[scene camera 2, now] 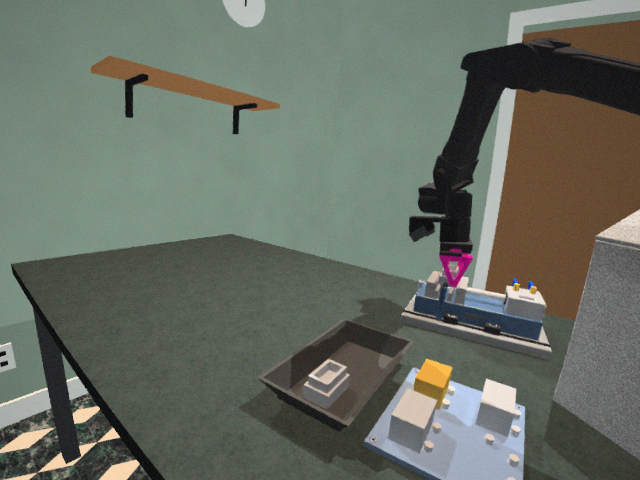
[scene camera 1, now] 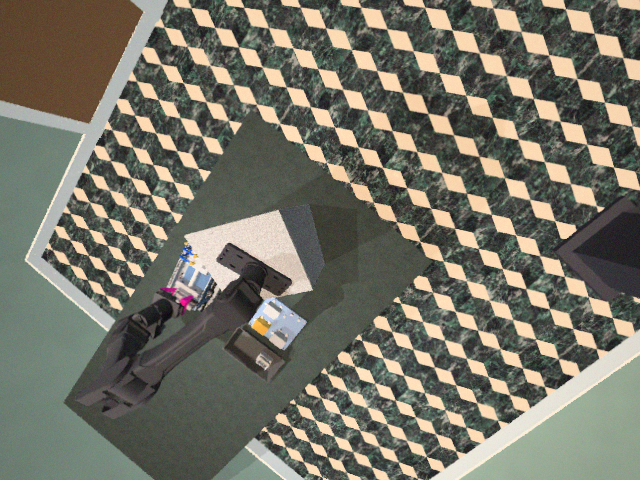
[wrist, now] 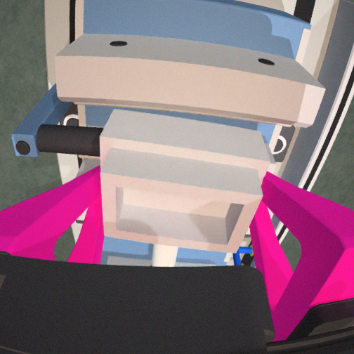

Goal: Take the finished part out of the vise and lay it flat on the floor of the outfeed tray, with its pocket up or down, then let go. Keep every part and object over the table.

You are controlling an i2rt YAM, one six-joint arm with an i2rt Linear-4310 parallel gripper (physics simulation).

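Seen in the pictures: gripper, fingertip midpoint: (scene camera 2: 452,282) (scene camera 1: 185,293); arm's base, link origin: (scene camera 1: 255,269).
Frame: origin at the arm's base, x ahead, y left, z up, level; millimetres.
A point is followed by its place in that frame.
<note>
The finished part (scene camera 2: 452,267) @(x 408, y -185, z -183 mm) (wrist: 185,132) is a pale stepped block with a rectangular pocket, which faces the wrist camera. My gripper (scene camera 1: 176,296) @(x 397, y -167, z -213 mm) (scene camera 2: 454,281) @(x 397, y -167, z -213 mm) (wrist: 177,176) is shut on it, a magenta finger at each end. The part sits slightly raised at the jaws of the blue and grey vise (scene camera 1: 193,276) @(x 320, y -185, z -219 mm) (scene camera 2: 480,315) @(x 317, y -128, z -258 mm). In the wrist view a strip of blue shows between it and the pale jaw (wrist: 185,80). How far its underside is above the vise bed is hidden. The dark outfeed tray (scene camera 1: 242,343) @(x 456, y 138, z -293 mm) (scene camera 2: 361,361) @(x 437, y 150, z -293 mm) stands apart from the vise.
Another pale stepped part (scene camera 1: 263,360) @(x 417, y 246, z -258 mm) (scene camera 2: 326,384) @(x 414, y 276, z -259 mm) stands in the tray, pocket up, at one end. Beside the tray is a light-blue plate (scene camera 1: 292,322) @(x 221, y 225, z -297 mm) (scene camera 2: 460,428) @(x 260, y 184, z -297 mm) with pegs, a yellow block (scene camera 1: 260,325) @(x 307, y 136, z -262 mm) (scene camera 2: 433,379) @(x 313, y 160, z -261 mm) and two pale blocks. A large grey box (scene camera 1: 248,222) @(x -107, y -82, z 53 mm) (scene camera 2: 610,320) @(x 127, y 37, z -149 mm) stands near the vise.
</note>
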